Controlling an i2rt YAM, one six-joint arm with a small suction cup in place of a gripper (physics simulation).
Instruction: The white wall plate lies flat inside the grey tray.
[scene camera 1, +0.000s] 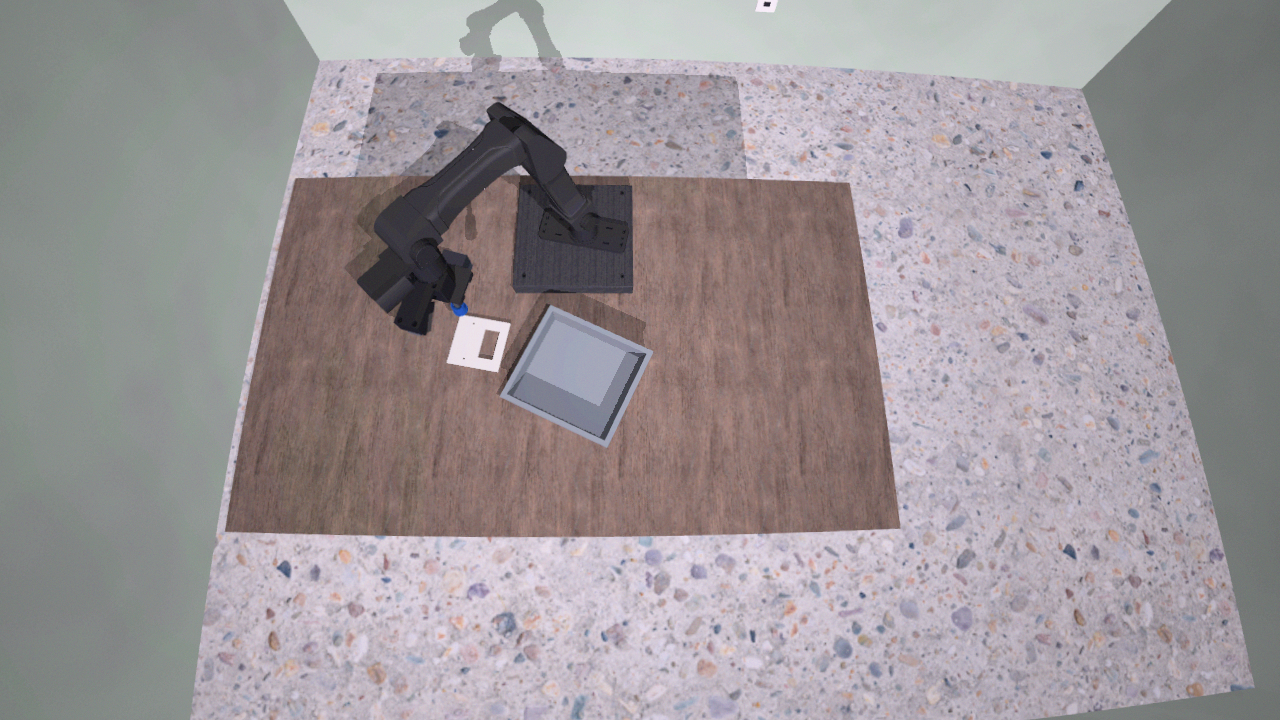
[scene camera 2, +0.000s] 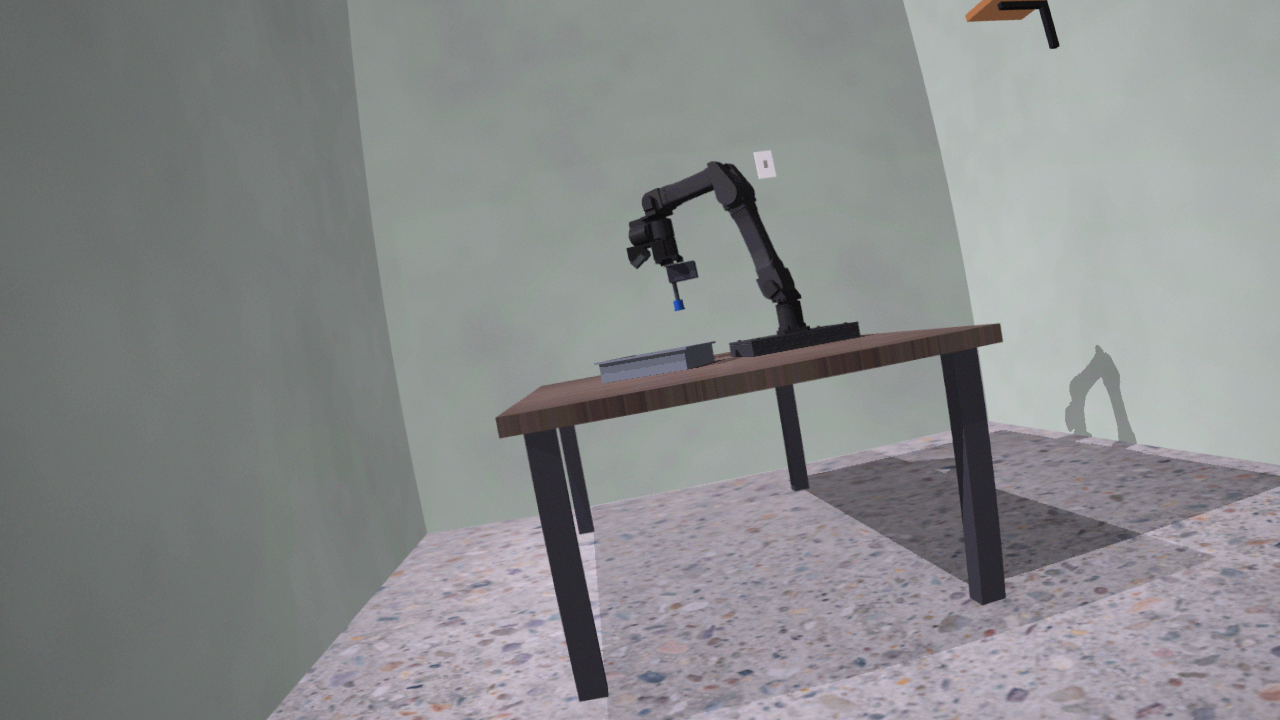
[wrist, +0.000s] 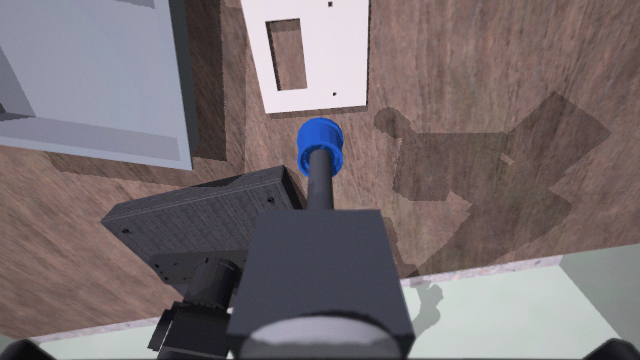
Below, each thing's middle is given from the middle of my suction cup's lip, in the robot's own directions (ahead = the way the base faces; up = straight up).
Labels:
My suction cup is 2 cm short of the white wall plate (scene camera 1: 468, 337), 1 cm to the right of it and 15 cm above it. The rest, counted from my suction cup: grey tray (scene camera 1: 573, 373): 6 cm ahead, 24 cm to the left, 13 cm below.

